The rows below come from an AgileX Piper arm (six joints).
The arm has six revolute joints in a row. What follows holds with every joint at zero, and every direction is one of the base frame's. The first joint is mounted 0.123 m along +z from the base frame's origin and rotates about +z. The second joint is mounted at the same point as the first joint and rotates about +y. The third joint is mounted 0.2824 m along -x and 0.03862 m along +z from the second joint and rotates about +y. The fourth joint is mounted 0.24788 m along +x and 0.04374 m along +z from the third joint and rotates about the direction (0.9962, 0, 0.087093). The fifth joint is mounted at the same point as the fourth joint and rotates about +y. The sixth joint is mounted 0.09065 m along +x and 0.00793 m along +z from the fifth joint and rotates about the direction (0.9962, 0, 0.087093). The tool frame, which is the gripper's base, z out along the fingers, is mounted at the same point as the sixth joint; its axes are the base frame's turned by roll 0, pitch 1.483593 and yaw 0 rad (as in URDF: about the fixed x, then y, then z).
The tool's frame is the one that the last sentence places.
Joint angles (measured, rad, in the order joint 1, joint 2, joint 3, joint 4, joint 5, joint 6), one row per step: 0.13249, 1.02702, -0.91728, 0.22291, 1.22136, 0.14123; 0.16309, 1.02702, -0.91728, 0.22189, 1.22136, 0.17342; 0.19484, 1.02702, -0.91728, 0.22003, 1.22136, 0.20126; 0.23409, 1.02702, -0.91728, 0.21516, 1.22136, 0.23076; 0.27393, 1.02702, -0.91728, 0.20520, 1.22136, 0.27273; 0.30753, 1.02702, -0.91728, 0.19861, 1.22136, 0.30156; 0.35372, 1.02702, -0.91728, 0.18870, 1.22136, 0.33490; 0.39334, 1.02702, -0.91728, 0.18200, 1.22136, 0.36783; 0.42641, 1.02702, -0.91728, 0.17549, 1.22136, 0.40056; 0.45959, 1.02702, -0.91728, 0.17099, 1.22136, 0.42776; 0.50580, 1.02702, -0.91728, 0.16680, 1.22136, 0.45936; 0.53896, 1.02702, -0.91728, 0.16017, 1.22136, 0.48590; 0.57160, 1.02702, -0.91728, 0.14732, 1.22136, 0.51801; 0.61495, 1.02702, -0.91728, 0.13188, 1.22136, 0.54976; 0.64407, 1.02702, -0.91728, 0.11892, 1.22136, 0.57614; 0.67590, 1.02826, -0.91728, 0.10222, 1.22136, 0.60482
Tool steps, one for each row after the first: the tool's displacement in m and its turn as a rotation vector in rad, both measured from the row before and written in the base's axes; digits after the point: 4 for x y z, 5 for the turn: -0.0013, 0.0049, 0.0000, 0.00825, 0.00797, 0.00088; -0.0015, 0.0050, 0.0000, 0.00596, 0.00690, 0.00606; -0.0020, 0.0059, -0.0001, 0.00324, 0.00683, 0.01208; -0.0022, 0.0055, -0.0002, 0.00136, 0.00885, 0.00118; -0.0020, 0.0047, -0.0001, 0.00101, 0.00597, 0.00700; -0.0030, 0.0063, -0.0002, -0.00119, 0.00597, 0.01542; -0.0028, 0.0054, -0.0001, 0.00154, 0.00673, 0.00911; -0.0025, 0.0044, -0.0001, 0.00150, 0.00661, 0.00271; -0.0027, 0.0045, -0.0001, 0.00195, 0.00580, 0.00790; -0.0040, 0.0062, -0.0001, 0.00297, 0.00719, 0.01680; -0.0029, 0.0041, -0.0001, -0.00038, 0.00447, 0.00851; -0.0027, 0.0035, -0.0002, -0.00458, 0.00259, 0.00288; -0.0038, 0.0046, -0.0002, -0.00666, 0.00052, 0.01392; -0.0025, 0.0029, -0.0001, -0.00545, -0.00013, 0.00462; -0.0025, 0.0031, -0.0004, -0.00851, -0.00127, 0.00521
